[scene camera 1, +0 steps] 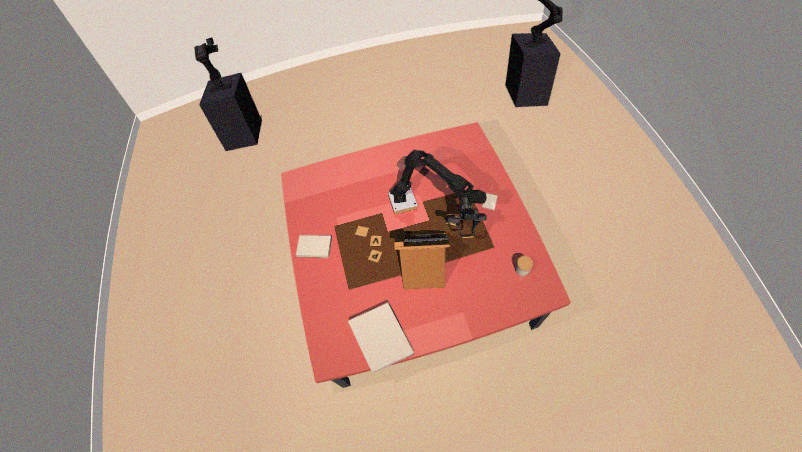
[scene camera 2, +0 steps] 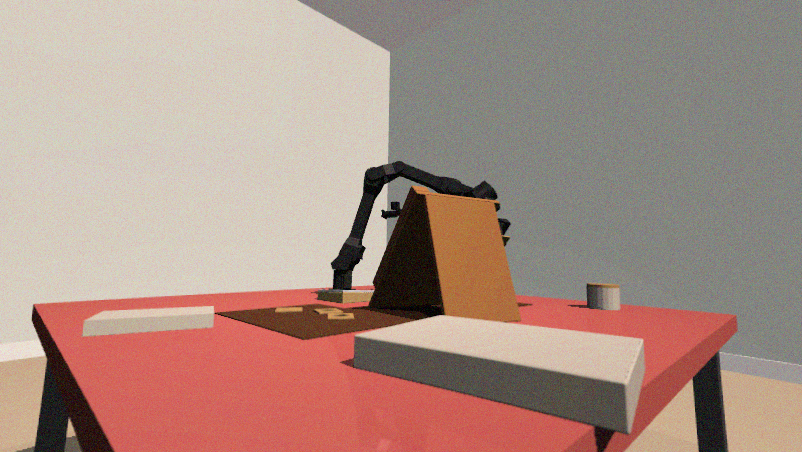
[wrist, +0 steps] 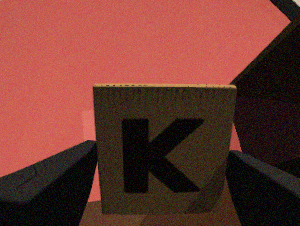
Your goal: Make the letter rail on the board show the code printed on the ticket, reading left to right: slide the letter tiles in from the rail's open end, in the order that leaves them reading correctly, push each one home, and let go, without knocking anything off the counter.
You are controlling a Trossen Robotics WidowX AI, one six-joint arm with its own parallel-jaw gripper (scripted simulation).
flat white block: scene camera 1; scene camera 2; not seen in the wrist view (out of frame)
same spot on flat white block: [scene camera 1: 308, 246] = [scene camera 2: 141, 313]
